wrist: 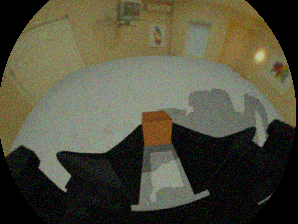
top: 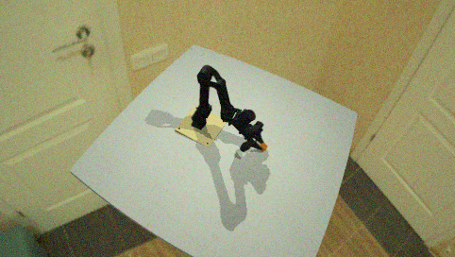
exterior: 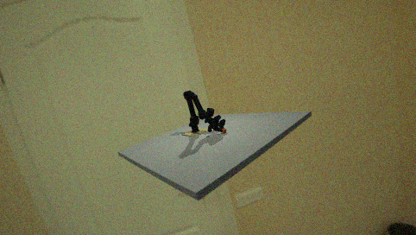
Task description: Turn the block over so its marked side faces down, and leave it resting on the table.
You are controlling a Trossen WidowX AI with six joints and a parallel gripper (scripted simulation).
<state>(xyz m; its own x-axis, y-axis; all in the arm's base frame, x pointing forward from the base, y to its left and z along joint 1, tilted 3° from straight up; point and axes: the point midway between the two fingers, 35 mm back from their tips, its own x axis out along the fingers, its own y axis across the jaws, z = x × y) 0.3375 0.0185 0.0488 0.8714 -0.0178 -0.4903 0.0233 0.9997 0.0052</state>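
Now: gripper tip 1 cm above the orange block.
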